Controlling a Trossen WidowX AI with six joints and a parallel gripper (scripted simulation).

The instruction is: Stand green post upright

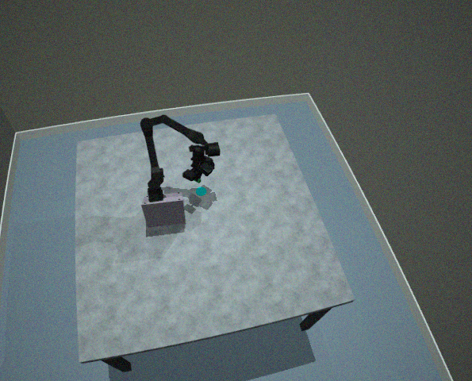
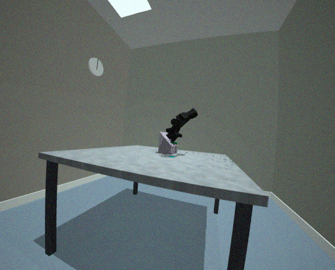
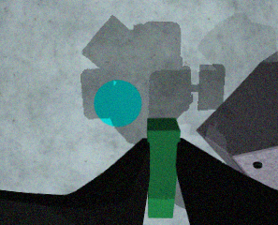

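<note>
Right now my gripper tip is 13 cm above the cyan circle, 2 cm short of it and 1 cm to the right of it. Also, from my gripper tip: green post (1 cm to the left, 1 cm behind).
</note>
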